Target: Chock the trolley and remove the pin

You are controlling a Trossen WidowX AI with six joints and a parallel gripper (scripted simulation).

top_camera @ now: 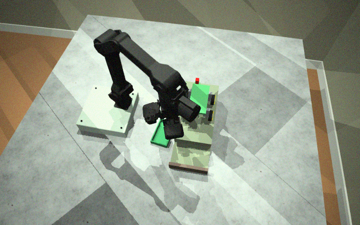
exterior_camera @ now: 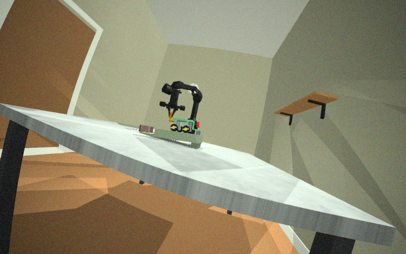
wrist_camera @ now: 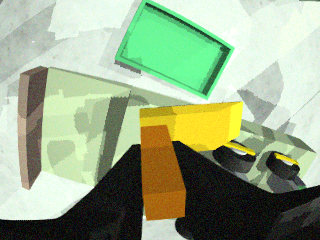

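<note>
The stop pin lies 24 cm to the left of my gripper tip, 4 cm ahead of it and 3 cm below it. From my gripper tip the other things lie so: brown stop block (12 cm below, 10 cm to the right, 10 cm ahead); trolley (15 cm to the left, 7 cm ahead, 5 cm below); yellow chock (2 cm to the left, 1 cm below, 1 cm behind).
</note>
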